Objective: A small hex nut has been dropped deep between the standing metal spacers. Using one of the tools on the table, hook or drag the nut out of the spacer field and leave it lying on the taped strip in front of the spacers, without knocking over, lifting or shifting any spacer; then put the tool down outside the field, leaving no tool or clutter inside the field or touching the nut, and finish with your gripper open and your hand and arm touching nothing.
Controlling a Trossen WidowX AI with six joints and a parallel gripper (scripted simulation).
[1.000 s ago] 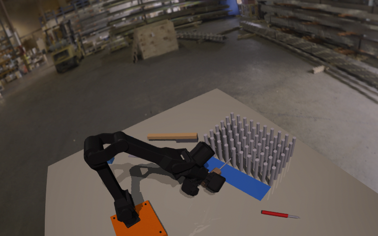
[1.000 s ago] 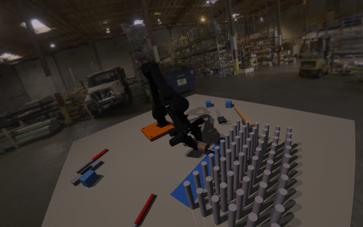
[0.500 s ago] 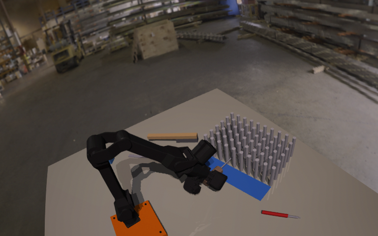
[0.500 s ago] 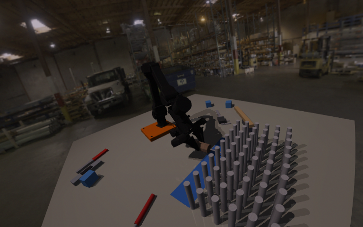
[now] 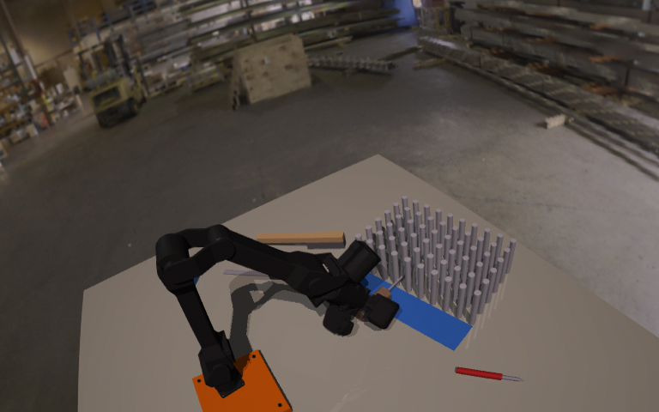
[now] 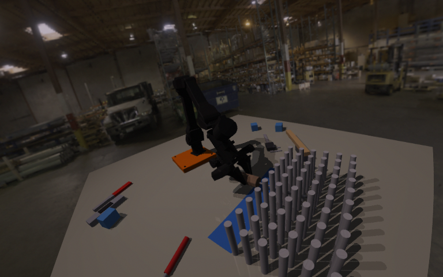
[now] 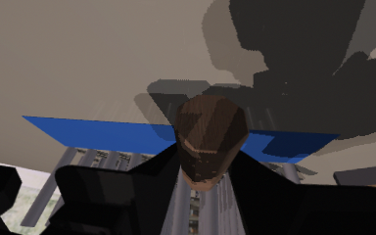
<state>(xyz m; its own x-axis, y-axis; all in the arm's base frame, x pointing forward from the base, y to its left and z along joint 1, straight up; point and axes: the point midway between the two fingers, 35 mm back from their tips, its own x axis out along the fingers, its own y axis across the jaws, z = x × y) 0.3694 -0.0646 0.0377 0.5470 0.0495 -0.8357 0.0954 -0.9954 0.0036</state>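
Now: the blue taped strip 60 mm ahead of my gripper tip, 40 mm to the right of it and 30 mm below it. The rest, counted from my gripper tip: rod (100 mm ahead, 10 mm to the left); then red screwdriver (40 mm ahead, 350 mm to the right, 20 mm below).
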